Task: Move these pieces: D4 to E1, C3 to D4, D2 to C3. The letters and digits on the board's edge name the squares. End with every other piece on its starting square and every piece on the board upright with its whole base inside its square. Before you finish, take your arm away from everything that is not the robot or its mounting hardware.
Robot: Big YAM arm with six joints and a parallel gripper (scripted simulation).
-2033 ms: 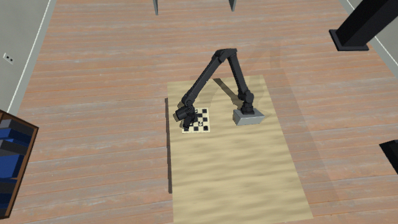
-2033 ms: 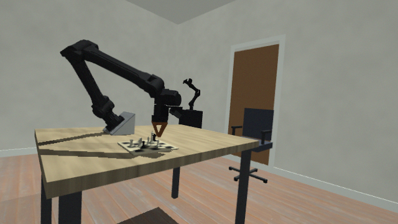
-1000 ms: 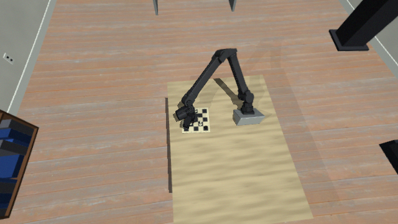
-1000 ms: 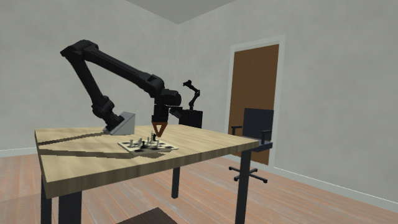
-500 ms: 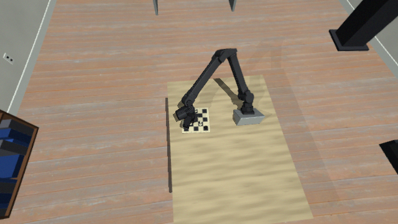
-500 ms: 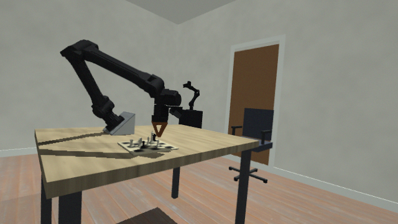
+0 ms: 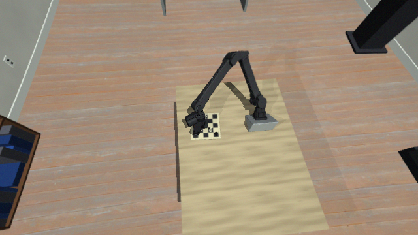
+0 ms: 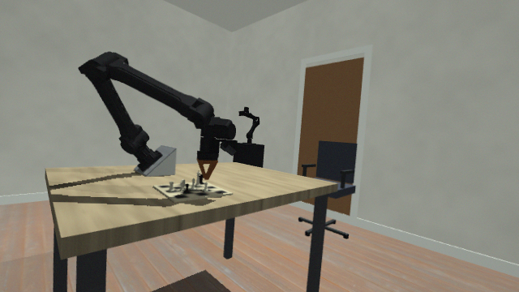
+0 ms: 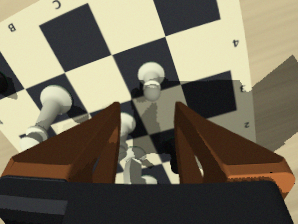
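Now: the small chessboard 4 cm behind my hand, 4 cm to the right of it and 6 cm below it. Also, from my hand: black pawn: 7 cm to the right, 4 cm below.
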